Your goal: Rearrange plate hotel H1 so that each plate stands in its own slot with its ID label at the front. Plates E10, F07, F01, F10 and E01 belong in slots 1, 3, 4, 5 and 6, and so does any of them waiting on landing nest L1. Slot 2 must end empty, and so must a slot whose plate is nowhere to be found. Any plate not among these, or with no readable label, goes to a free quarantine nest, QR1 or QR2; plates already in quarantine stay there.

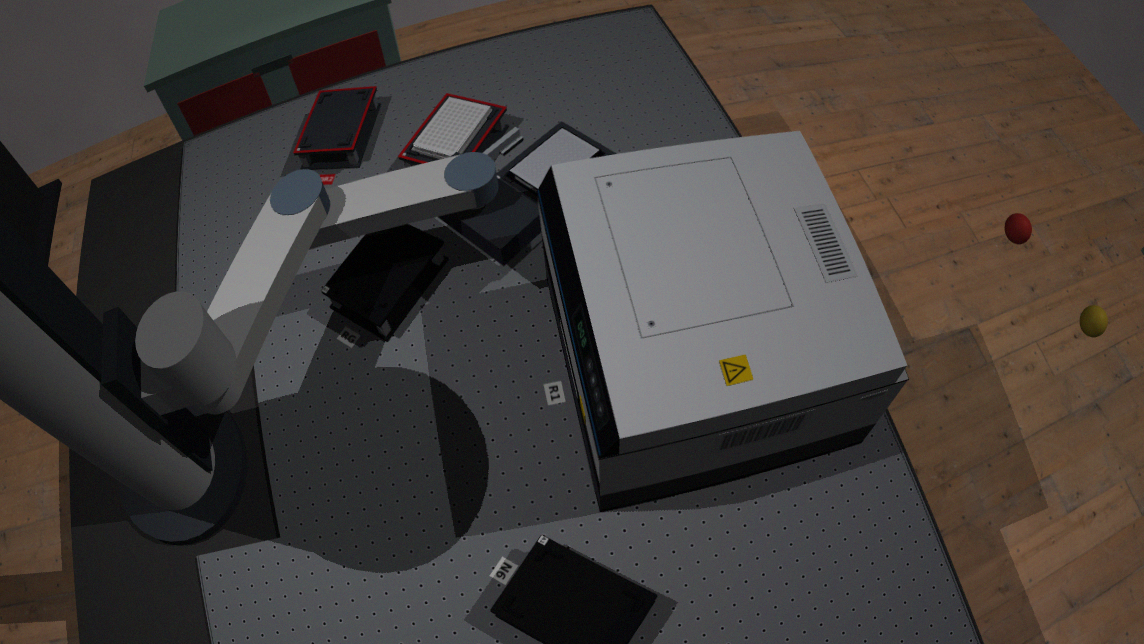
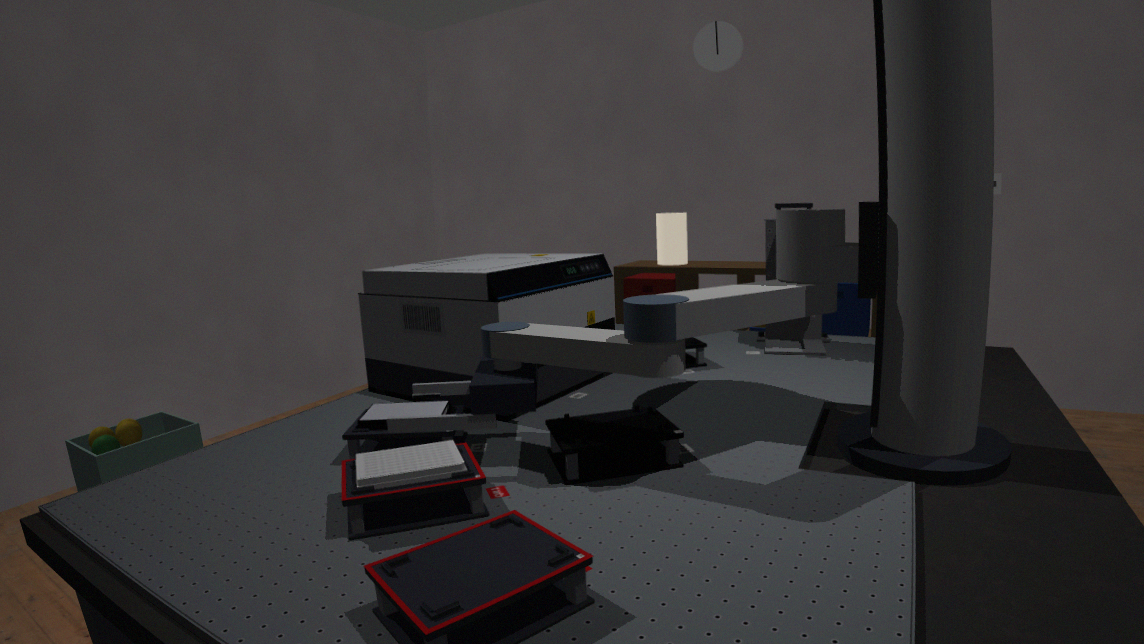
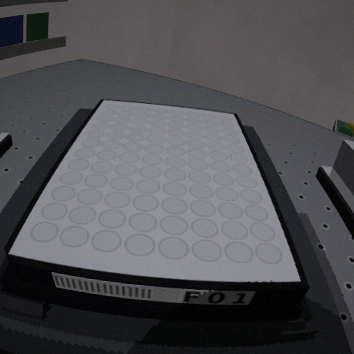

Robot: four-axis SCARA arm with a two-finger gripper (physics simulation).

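Where they show: gripper, between the fingertips: (image 1: 556, 155) (image 2: 401, 406) (image 3: 166, 135); arm's base, origin of its link: (image 1: 182, 469) (image 2: 921, 449).
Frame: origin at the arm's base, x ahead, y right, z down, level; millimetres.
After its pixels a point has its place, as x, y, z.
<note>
Plate F01 (image 3: 165, 190) {685, -283, -77} (image 2: 404, 412) {698, -305, -77} (image 1: 558, 154) {714, -305, -77} has a white top and a readable front label. It sits on a dark nest (image 3: 277, 185) {741, -253, -63} (image 2: 353, 436) {729, -382, -60}, whose own label I cannot read. My gripper (image 3: 166, 135) {709, -299, -84} (image 2: 414, 406) {709, -299, -84} is open and empty, its fingers spread on both sides of this plate with a gap to each edge. A white plate (image 1: 453, 126) {571, -431, -77} (image 2: 409, 464) {553, -448, -77} rests on red-rimmed nest QR1 (image 2: 344, 484) {607, -505, -63}. Nest QR2 (image 1: 337, 120) {372, -556, -62} (image 2: 480, 569) {359, -570, -63} is bare. Hotel H1 (image 2: 770, 248) {349, 600, -247} stands at the back, its slots hidden behind the arm.
The white box-shaped instrument (image 1: 688, 248) {771, 41, -263} (image 2: 432, 280) {790, -115, -248} stands close beside the gripper. The black nest RG (image 1: 384, 268) {414, -197, -62} (image 2: 614, 432) {395, -225, -63} lies between the gripper and the arm's column (image 2: 936, 240) {3, -75, -309}. Nest N6 (image 1: 572, 596) {534, 338, -63} lies beyond the instrument.
</note>
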